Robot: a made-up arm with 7 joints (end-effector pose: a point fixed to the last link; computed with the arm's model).
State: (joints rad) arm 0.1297 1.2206 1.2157 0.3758 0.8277 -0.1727 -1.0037
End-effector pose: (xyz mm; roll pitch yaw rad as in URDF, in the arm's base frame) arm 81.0 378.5 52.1 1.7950 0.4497 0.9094
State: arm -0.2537 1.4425 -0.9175 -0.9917 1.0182 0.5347 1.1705
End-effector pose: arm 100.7 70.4 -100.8 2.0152 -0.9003 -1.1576
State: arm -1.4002 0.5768 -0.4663 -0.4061 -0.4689 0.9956 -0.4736
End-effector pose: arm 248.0 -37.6 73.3 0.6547 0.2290 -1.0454
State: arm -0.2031 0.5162 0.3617 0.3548 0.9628 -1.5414 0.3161
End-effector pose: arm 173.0 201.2 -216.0 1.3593 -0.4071 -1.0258
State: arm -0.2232 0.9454 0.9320 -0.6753 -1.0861 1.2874 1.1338
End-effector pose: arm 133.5 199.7 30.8 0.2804 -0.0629 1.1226
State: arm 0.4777 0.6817 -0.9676 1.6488 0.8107 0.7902 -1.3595
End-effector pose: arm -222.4 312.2 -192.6 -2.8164 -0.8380 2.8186
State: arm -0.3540 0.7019 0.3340 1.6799 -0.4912 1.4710 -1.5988
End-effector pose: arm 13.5 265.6 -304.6 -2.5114 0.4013 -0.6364
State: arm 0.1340 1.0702 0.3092 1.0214 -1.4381 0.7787 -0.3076
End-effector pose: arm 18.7 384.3 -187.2 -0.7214 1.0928 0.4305
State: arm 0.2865 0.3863 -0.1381 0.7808 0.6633 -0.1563 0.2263
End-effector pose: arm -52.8 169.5 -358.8 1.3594 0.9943 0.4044
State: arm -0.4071 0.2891 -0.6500 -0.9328 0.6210 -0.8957 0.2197
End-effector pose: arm 95.8 -28.0 -55.3 2.2776 -0.9612 -2.6443
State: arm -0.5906 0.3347 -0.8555 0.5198 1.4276 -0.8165 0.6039
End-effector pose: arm 201.3 -17.3 -290.9 1.4518 0.0029 -1.5793
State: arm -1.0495 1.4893 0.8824 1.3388 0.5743 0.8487 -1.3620
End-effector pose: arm 118.8 422.5 34.9 -0.4638 0.5947 0.0351
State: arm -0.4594 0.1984 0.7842 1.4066 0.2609 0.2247 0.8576
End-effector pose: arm 108.4 135.0 -386.3 1.3317 0.5888 1.8549
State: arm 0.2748 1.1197 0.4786 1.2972 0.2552 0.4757 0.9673
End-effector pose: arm -74.2 416.7 -134.9 2.0325 -0.6705 1.6688
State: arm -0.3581 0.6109 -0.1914 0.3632 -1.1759 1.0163 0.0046
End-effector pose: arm 212.0 147.6 -253.1 -1.2233 1.0370 -1.0339
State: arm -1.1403 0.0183 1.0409 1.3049 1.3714 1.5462 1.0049
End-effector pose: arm 301.8 44.1 -246.9 2.0943 -0.0307 1.5974
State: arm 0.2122 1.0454 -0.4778 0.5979 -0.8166 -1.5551 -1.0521
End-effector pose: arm 39.4 281.4 -230.9 0.4841 0.1869 -1.1562
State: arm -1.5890 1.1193 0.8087 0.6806 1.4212 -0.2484 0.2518
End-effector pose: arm 197.0 325.8 172.3 0.6481 -1.1644 1.3741
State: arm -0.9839 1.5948 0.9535 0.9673 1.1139 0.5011 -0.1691
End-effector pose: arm 71.1 403.8 142.3 0.8214 -0.2380 1.7159
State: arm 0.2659 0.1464 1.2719 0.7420 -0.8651 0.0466 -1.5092
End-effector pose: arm -136.9 242.9 -302.3 -0.6791 -0.1190 0.3320
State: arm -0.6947 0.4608 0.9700 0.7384 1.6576 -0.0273 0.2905
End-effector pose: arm 238.5 281.1 -194.6 1.5560 -0.1707 0.8127
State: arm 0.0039 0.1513 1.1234 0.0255 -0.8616 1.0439 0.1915
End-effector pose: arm 45.2 253.6 -231.1 -0.7438 0.9586 0.5681
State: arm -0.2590 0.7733 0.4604 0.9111 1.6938 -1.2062 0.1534
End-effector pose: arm 133.2 305.7 -238.5 1.4218 0.7594 -0.5732
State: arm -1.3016 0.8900 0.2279 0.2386 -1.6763 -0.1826 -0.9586
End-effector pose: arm 283.3 192.6 134.0 1.3644 -1.1125 -2.3568
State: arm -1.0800 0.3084 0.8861 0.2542 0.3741 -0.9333 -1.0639
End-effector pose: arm 288.7 196.2 -19.4 1.4146 -0.5507 -0.7542
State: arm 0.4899 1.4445 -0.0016 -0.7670 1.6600 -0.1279 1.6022
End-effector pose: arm 107.0 134.0 -105.9 2.5080 -0.4425 -2.0856
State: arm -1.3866 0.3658 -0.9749 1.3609 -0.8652 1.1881 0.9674
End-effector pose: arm 369.0 73.0 -157.3 1.5480 0.2589 1.3611
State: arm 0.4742 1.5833 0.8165 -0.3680 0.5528 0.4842 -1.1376
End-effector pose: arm 185.5 214.2 50.2 2.2266 0.6027 0.7690
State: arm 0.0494 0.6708 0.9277 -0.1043 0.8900 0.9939 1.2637
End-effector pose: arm 78.7 317.9 -82.9 0.2307 -1.2468 2.9468
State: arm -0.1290 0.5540 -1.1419 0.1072 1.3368 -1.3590 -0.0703
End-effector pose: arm 18.4 10.1 -294.5 0.9063 0.1008 -2.5457
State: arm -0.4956 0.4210 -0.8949 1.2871 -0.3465 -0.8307 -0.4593
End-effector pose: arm 156.5 139.6 -352.8 0.1640 0.5932 -0.9636
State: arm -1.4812 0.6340 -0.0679 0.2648 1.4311 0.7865 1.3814
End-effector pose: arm 319.5 96.5 130.9 -1.1625 -0.6923 -2.8677
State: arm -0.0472 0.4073 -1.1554 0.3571 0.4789 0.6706 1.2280
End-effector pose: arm 13.8 15.2 -350.9 1.5274 0.0466 -0.0037
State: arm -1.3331 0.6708 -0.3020 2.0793 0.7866 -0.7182 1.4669
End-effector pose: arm 288.4 238.8 -178.0 1.1475 -0.7909 0.5296
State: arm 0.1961 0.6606 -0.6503 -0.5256 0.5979 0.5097 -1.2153
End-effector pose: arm 74.9 45.7 -217.8 -0.5024 0.9997 -2.1512
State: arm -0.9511 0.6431 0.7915 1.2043 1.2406 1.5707 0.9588
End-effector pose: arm 247.7 275.1 -179.7 1.8923 -0.5263 2.1011
